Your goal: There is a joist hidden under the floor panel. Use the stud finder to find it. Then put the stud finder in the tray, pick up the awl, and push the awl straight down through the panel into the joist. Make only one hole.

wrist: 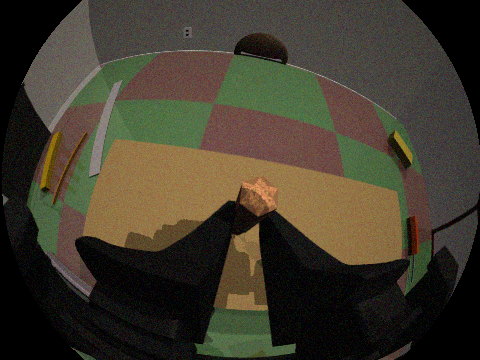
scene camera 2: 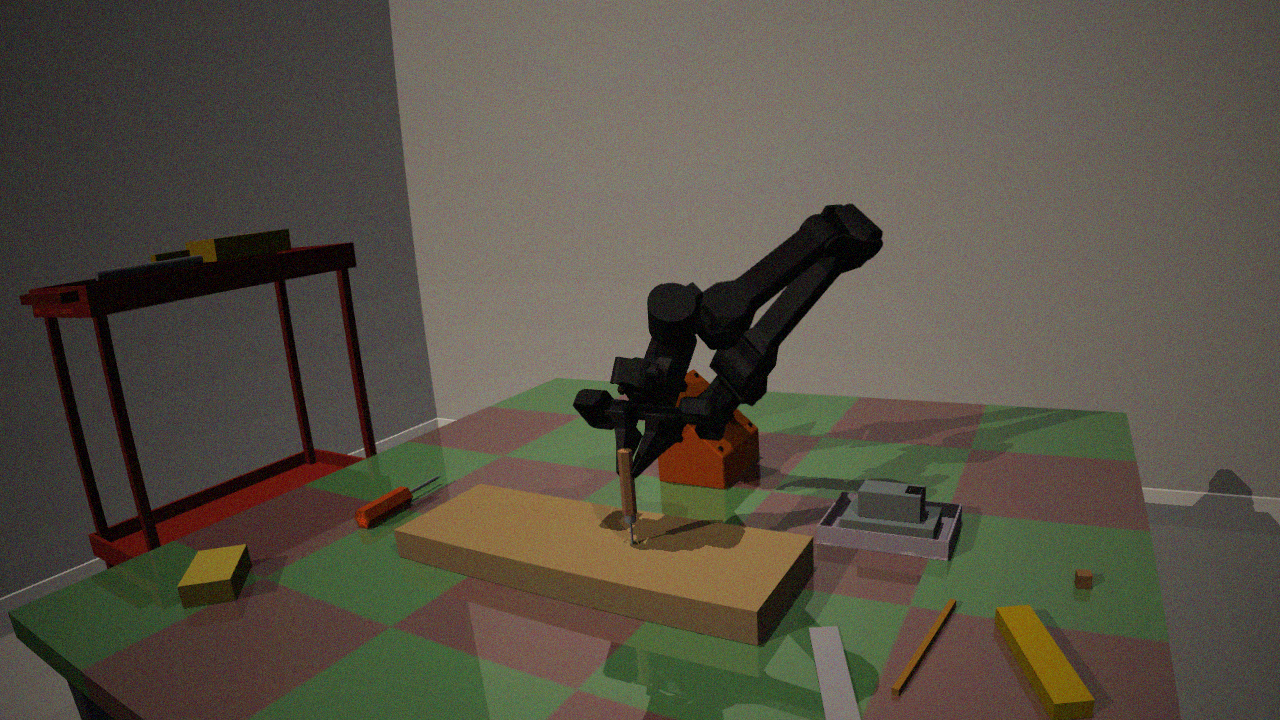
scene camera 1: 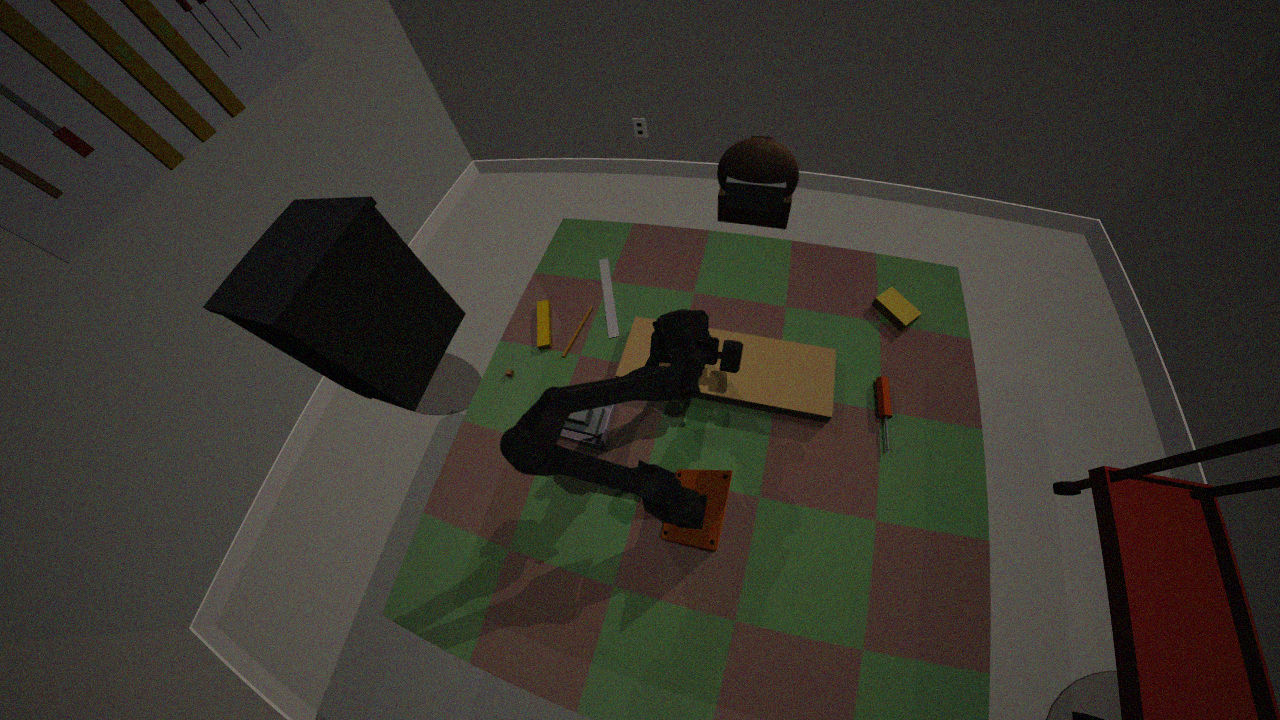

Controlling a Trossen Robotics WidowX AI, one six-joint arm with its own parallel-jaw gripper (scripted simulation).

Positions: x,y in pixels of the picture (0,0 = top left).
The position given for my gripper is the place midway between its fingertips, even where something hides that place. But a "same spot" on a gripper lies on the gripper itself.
my gripper: wrist 247,210; scene camera 2; scene camera 1
same spot on my gripper: [scene camera 1: 713,345] = [scene camera 2: 616,403]
